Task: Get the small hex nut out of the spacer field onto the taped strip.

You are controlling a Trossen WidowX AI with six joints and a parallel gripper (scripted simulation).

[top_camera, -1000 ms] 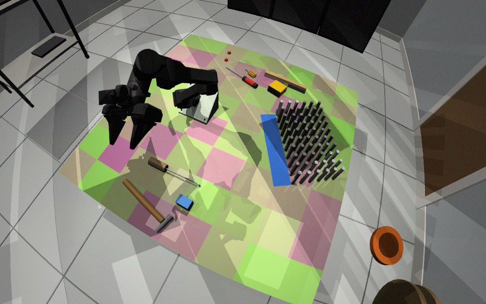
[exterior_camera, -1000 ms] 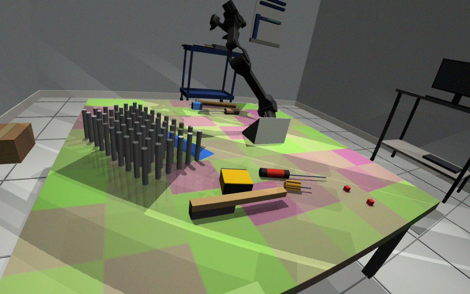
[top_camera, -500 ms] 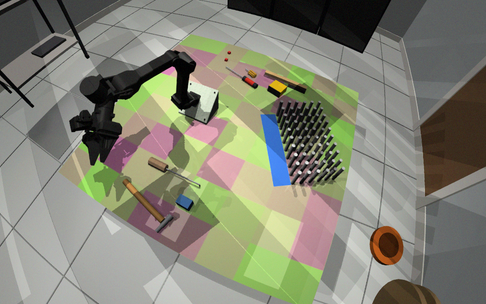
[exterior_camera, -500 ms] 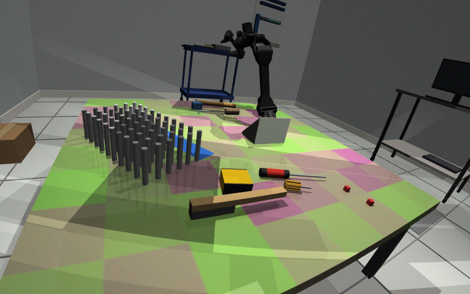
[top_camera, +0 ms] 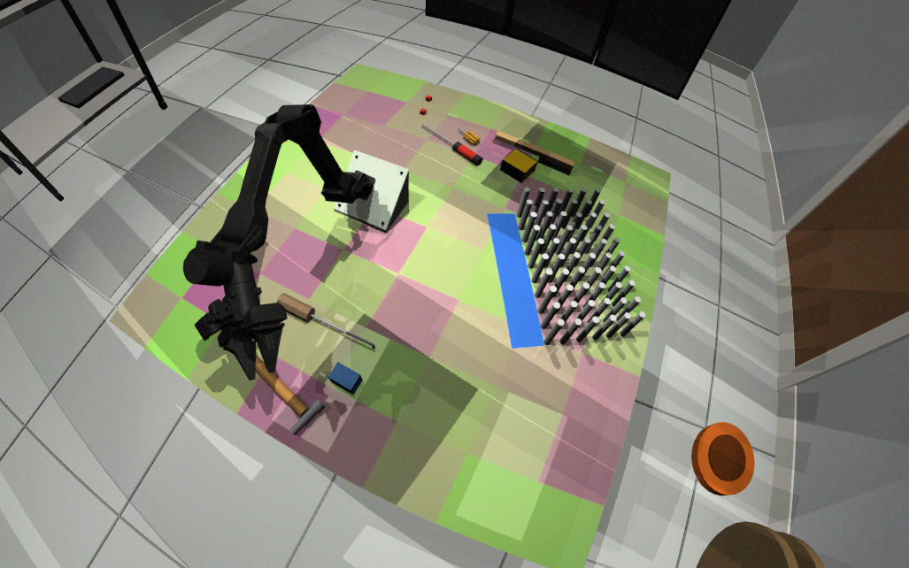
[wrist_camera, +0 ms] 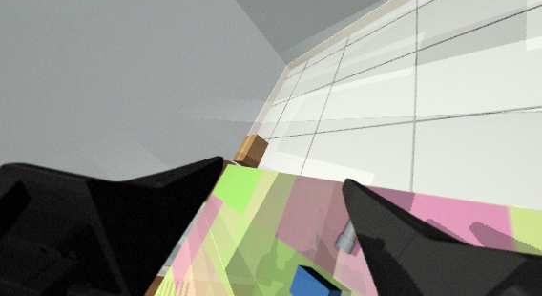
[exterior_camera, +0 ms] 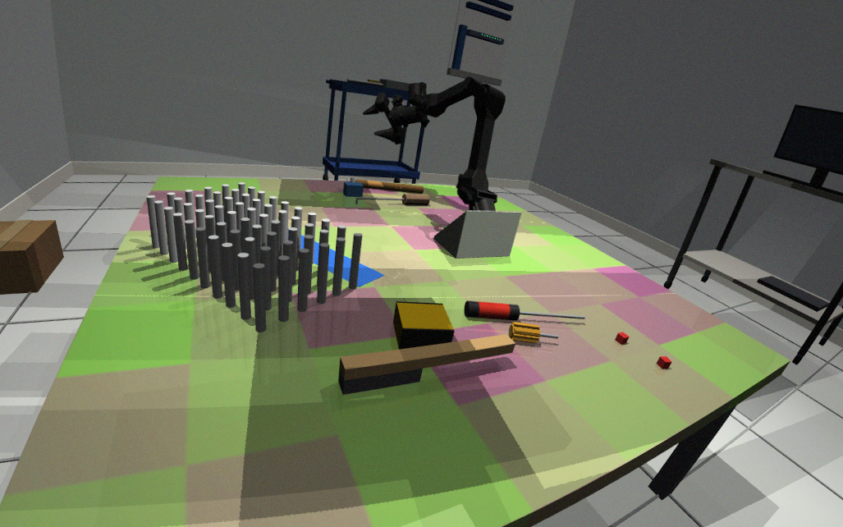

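Now: the hook tool 22 cm below my gripper tip, 20 cm to the left of it and 4 cm behind it. Also, from my gripper tip: blue block: 21 cm below, 11 cm to the left, 6 cm ahead; then yellow block: 91 cm to the left, 21 cm below, 13 cm ahead; then blue taped strip: 55 cm to the left, 27 cm ahead, 23 cm below.
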